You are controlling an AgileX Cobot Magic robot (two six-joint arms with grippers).
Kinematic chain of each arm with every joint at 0, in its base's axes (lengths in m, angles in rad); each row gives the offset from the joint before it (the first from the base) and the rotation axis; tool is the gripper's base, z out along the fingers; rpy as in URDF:
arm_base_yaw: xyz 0 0 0.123 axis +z
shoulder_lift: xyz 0 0 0 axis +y
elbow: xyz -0.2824 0 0.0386 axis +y
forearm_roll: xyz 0.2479 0 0.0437 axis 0.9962 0 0.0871
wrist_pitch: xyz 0 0 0 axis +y
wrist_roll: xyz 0.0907 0 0.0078 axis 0.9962 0 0.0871
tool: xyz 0 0 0 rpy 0 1.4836 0
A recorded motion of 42 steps. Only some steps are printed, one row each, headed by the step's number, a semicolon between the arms.
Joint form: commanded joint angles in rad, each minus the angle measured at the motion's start. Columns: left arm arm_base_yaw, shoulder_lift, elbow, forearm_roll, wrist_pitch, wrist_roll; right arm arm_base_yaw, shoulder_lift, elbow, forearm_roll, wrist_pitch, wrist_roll.
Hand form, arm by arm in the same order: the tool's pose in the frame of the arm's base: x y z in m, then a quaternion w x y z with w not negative. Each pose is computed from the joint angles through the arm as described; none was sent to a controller.
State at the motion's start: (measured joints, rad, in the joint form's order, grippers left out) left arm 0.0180 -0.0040 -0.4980 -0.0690 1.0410 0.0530; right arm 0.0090 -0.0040 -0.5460 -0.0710 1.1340 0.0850
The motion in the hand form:
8: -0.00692 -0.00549 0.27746 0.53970 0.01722 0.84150 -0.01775; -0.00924 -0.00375 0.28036 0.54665 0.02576 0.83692 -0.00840
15: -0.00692 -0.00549 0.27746 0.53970 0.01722 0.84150 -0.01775; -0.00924 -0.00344 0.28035 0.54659 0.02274 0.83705 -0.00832
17: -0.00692 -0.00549 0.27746 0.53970 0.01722 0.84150 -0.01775; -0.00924 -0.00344 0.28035 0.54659 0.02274 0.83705 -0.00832
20: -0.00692 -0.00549 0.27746 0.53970 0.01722 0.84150 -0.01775; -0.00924 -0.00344 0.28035 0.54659 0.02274 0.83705 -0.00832
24: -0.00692 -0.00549 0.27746 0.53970 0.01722 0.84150 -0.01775; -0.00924 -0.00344 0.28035 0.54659 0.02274 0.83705 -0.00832
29: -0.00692 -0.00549 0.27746 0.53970 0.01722 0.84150 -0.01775; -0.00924 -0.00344 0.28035 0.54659 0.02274 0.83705 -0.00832
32: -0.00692 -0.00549 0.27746 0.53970 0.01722 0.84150 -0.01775; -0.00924 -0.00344 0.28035 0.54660 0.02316 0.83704 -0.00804
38: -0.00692 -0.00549 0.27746 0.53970 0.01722 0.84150 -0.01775; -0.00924 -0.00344 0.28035 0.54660 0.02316 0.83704 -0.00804
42: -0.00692 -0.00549 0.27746 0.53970 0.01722 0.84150 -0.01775; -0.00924 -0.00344 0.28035 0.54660 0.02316 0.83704 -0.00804
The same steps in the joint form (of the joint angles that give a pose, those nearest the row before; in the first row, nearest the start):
8: -0.0060 -0.0200 0.0040 0.0000 -0.0040 -0.0030; -0.0100 -0.0260 0.0410 0.0230 -0.0970 -0.0270
15: -0.0060 -0.0200 0.0040 0.0000 -0.0040 -0.0030; -0.0100 -0.0260 0.0410 0.0270 -0.0970 -0.0340
17: -0.0060 -0.0200 0.0040 0.0000 -0.0040 -0.0030; -0.0100 -0.0260 0.0410 0.0270 -0.0970 -0.0340
20: -0.0060 -0.0200 0.0040 0.0000 -0.0040 -0.0030; -0.0100 -0.0260 0.0410 0.0270 -0.0970 -0.0340
24: -0.0060 -0.0200 0.0040 0.0000 -0.0040 -0.0030; -0.0100 -0.0260 0.0410 0.0270 -0.0970 -0.0340
29: -0.0060 -0.0200 0.0040 0.0000 -0.0040 -0.0030; -0.0100 -0.0260 0.0410 0.0270 -0.0970 -0.0340
32: -0.0060 -0.0200 0.0040 0.0000 -0.0040 -0.0030; -0.0100 -0.0260 0.0410 0.0270 -0.0970 -0.0330
38: -0.0060 -0.0200 0.0040 0.0000 -0.0040 -0.0030; -0.0100 -0.0260 0.0410 0.0270 -0.0970 -0.0330
42: -0.0060 -0.0200 0.0040 0.0000 -0.0040 -0.0030; -0.0100 -0.0260 0.0410 0.0270 -0.0970 -0.0330

